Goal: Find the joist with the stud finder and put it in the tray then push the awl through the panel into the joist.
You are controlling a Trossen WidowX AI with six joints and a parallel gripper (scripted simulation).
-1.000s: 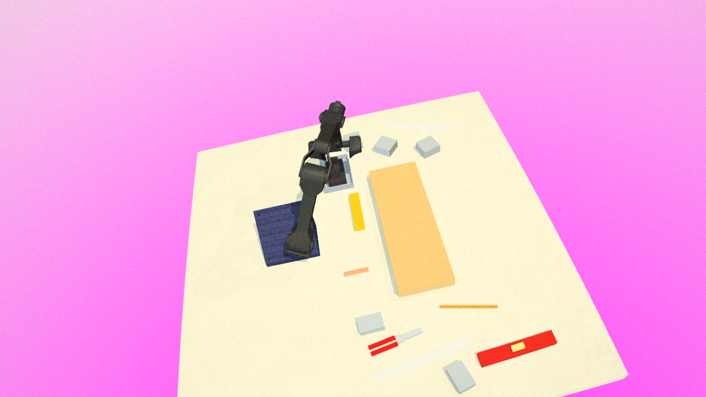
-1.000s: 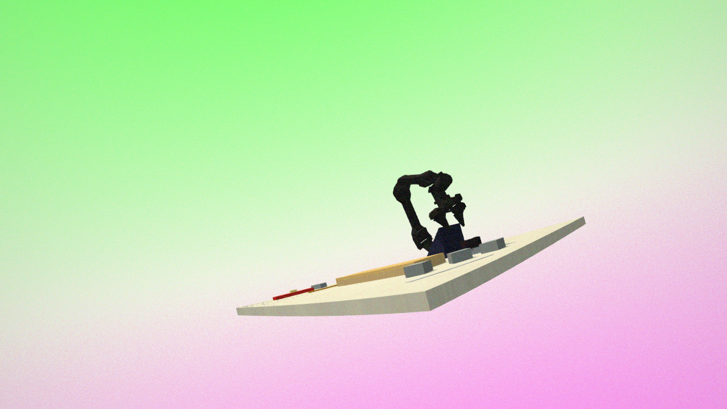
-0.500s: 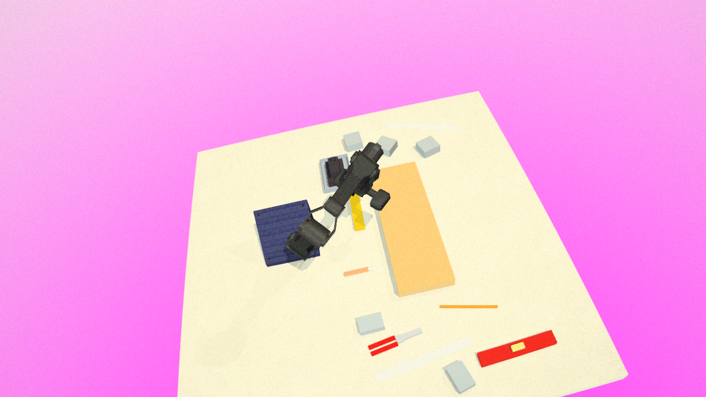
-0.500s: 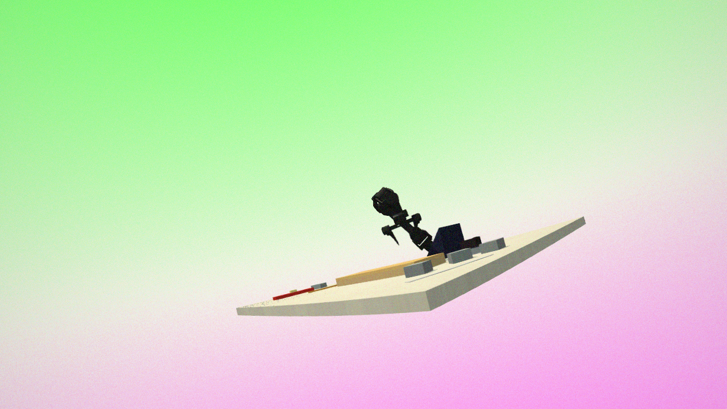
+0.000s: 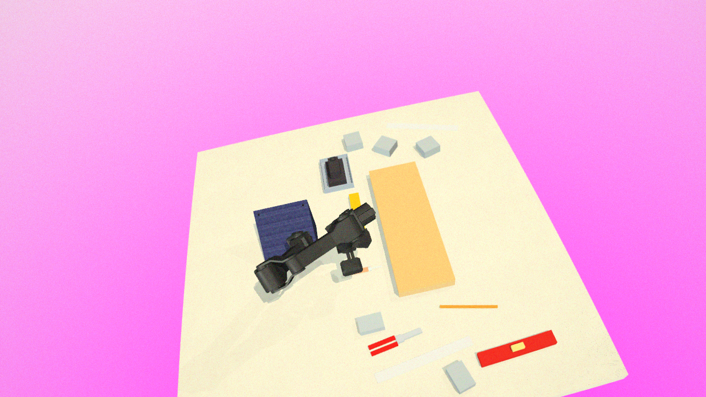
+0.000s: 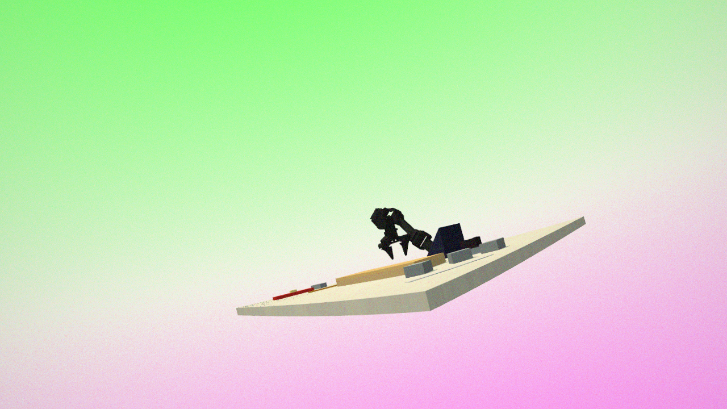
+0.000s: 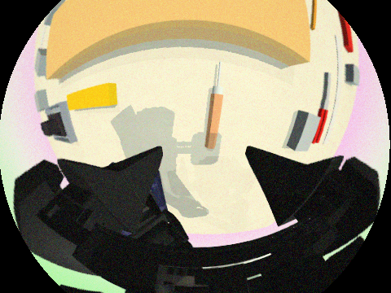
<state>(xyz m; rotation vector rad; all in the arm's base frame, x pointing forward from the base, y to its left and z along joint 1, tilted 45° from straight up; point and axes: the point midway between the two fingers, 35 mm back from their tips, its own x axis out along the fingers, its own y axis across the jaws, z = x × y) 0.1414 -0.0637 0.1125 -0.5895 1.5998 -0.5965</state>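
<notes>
My gripper tip is 50 mm short of the awl, 50 mm above it and 20 mm to the left of it. Also, from my gripper tip: orange stick: 320 mm ahead, 240 mm to the right, 60 mm below; grey tray: 440 mm to the left, 50 mm below, 30 mm ahead; yellow block: 230 mm to the left, 70 mm ahead, 50 mm below.
</notes>
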